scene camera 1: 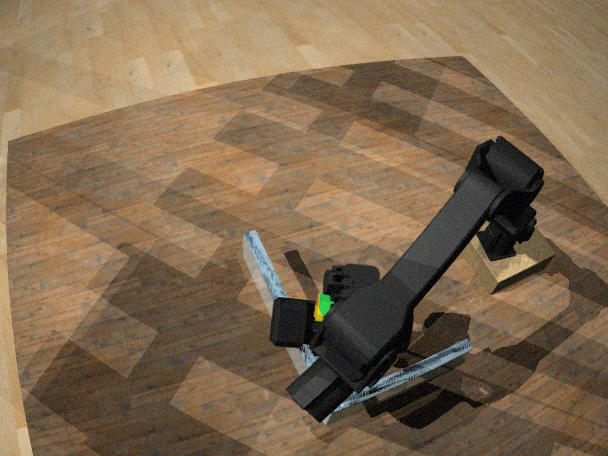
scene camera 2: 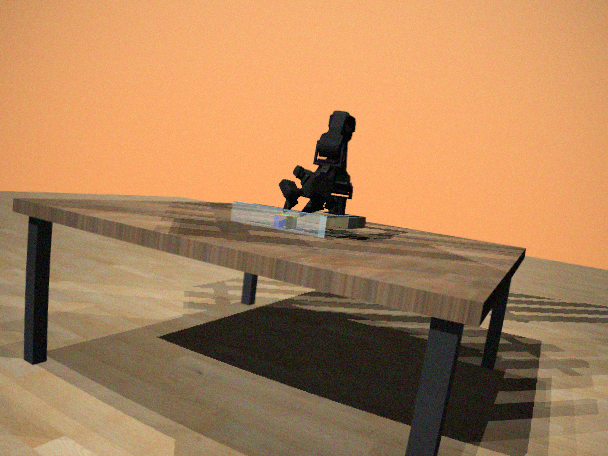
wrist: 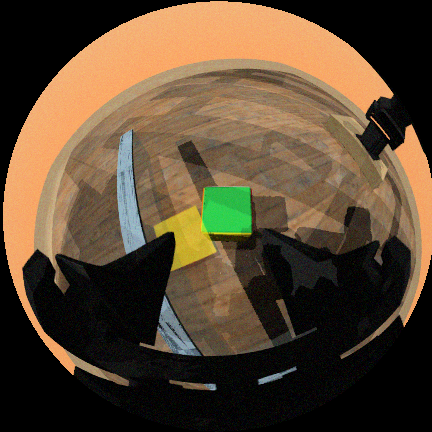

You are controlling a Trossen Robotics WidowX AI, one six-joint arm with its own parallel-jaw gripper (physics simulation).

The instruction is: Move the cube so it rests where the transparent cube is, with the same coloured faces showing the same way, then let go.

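Seen in the pictures: gripper, fingertip midpoint: (wrist: 218, 236); arm's base, origin of the base link: (scene camera 1: 496, 244) (scene camera 2: 336, 214) (wrist: 368, 147).
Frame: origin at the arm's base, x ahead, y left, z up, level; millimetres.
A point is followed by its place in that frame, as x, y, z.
The cube (wrist: 227, 210) @(335, 51, -2) (scene camera 1: 326, 304) @(343, 47, -1) has a green top and a thin yellow side toward my gripper in the wrist view. The transparent cube (wrist: 186, 239) @(370, 64, -2) shows a yellow top, left of the cube and turned relative to it. Their near corners overlap in that view; whether they touch is unclear. In scene camera 2 both are small coloured patches behind a clear wall, hard to tell apart. My gripper (wrist: 218, 236) @(347, 69, 4) (scene camera 2: 297, 207) @(347, 69, 4) is open and empty. Its fingertips are above the table, one to each side of the cube's near edge in the wrist view. In scene camera 1 the arm hides much of both cubes.
Two clear walls with pale blue top edges meet in a V; the left wall (scene camera 1: 265, 262) @(418, -30, 18) (wrist: 126, 190) @(411, 15, 19) runs beside the transparent cube, and the other wall (scene camera 1: 425, 367) @(239, 193, 18) runs under the arm. A tan box (scene camera 1: 522, 270) @(-29, 66, -1) (wrist: 356, 152) @(48, 0, -23) surrounds the arm's base. The wooden table (scene camera 2: 250, 260) @(805, 346, -56) bears everything.
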